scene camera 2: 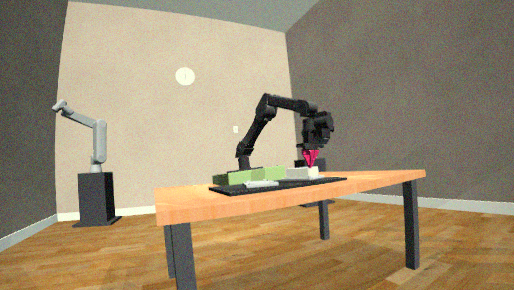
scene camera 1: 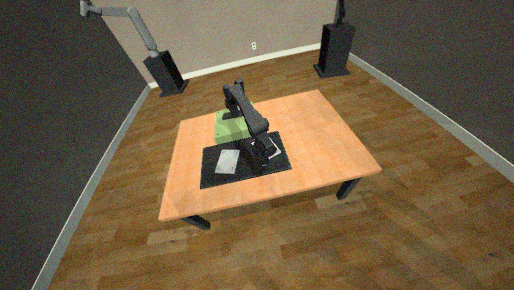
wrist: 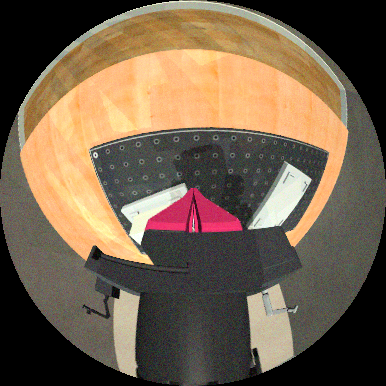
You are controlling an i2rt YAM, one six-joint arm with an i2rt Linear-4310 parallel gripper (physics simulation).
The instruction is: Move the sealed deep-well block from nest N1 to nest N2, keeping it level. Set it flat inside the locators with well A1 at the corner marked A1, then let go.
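Frame: origin at the arm's base, x ahead, y left, z up, level; millimetres.
Seen in the pictures: gripper, fingertip midpoint: [scene camera 2: 310,168] [wrist: 193,192]; arm's base at its link origin: [scene camera 2: 245,170] [scene camera 1: 235,114].
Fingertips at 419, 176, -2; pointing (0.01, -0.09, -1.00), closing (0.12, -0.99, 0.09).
Note:
Offsets run from my fingertips to a thing's top centre, as dx, dy, dz. Level surfaces: height alone.
The pale deep-well block {-119, +23, +1} [scene camera 2: 300,173] [wrist: 140,228] sits on a white nest {-118, +24, -35} [wrist: 155,200]; the fingers partly hide it in the wrist view. This nest [scene camera 1: 276,149] is largely behind the arm in scene camera 1. The other white nest {-48, -210, -35} [scene camera 1: 227,161] [scene camera 2: 261,184] [wrist: 285,197] lies bare on the black board. My gripper [scene camera 2: 310,166] [wrist: 193,192] is shut and empty, its pink fingers pointing down with the tips together. In scene camera 2 the tips overlap the top of the block's right end; whether they touch it is unclear. The nest labels and the A1 marks are not readable.
The black perforated board [scene camera 1: 210,177] [scene camera 2: 230,190] [wrist: 150,170] lies on the wooden table {dz -65} [scene camera 1: 325,135] [scene camera 2: 185,200] [wrist: 195,90]. A green box [scene camera 1: 230,131] [scene camera 2: 255,175] stands behind the board, by the arm's base. Other arms stand on pedestals away from the table.

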